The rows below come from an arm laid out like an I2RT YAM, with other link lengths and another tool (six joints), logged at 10 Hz.
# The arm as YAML. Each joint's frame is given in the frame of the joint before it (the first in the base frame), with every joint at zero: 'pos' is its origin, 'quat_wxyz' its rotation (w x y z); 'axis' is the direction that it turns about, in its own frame. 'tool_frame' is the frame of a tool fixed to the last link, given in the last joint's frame.
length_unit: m
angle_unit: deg
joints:
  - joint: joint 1
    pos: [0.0, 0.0, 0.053]
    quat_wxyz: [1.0, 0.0, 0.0, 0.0]
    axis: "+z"
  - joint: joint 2
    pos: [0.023, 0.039, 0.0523]
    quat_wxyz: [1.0, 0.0, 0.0, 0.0]
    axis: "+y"
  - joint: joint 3
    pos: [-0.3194, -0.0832, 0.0]
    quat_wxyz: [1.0, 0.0, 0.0, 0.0]
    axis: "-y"
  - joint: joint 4
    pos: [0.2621, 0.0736, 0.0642]
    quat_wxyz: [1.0, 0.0, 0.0, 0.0]
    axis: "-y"
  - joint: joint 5
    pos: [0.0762, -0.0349, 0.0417]
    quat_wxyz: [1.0, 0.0, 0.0, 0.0]
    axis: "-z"
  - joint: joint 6
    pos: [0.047, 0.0, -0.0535]
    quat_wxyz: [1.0, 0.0, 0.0, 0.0]
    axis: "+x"
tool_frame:
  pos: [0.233, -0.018, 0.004]
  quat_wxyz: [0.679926, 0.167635, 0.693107, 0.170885]
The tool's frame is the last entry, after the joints.
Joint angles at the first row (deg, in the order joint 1, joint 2, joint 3, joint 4, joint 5, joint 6):
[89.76 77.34 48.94 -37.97 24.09 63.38]
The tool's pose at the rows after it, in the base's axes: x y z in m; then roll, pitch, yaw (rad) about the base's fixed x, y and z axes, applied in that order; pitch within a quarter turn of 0, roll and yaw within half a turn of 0:
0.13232, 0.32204, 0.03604, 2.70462, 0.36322, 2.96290
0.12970, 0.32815, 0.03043, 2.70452, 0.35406, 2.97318
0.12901, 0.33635, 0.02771, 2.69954, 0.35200, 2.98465
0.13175, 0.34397, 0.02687, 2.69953, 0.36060, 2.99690
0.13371, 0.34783, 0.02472, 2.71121, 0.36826, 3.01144
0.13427, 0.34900, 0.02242, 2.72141, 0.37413, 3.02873
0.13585, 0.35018, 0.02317, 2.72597, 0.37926, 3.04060
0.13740, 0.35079, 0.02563, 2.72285, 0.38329, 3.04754
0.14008, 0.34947, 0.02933, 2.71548, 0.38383, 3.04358
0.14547, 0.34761, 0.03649, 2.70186, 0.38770, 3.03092
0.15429, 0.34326, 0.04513, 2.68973, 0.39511, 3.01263
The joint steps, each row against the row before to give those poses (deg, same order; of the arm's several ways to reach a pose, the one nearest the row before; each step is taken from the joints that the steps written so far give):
[-0.11 0.91 0.31 0.08 -0.05 -0.61]
[-0.09 1.06 -0.24 1.58 -0.74 -0.46]
[-0.17 1.08 0.13 1.58 -0.44 -0.89]
[-0.40 1.25 0.58 1.11 -0.01 -1.30]
[-0.29 1.21 0.62 0.32 -0.04 -1.05]
[-0.14 0.53 0.02 0.34 -0.11 -1.03]
[-0.29 0.15 0.25 0.01 -0.11 -0.99]
[-0.29 -0.39 0.02 0.07 -0.09 -0.84]
[-0.52 -0.80 -0.07 -0.17 -0.14 -0.48]
[-0.82 -1.19 0.15 -0.43 0.06 -0.50]
[-1.33 -1.41 0.25 -0.75 0.17 -0.74]

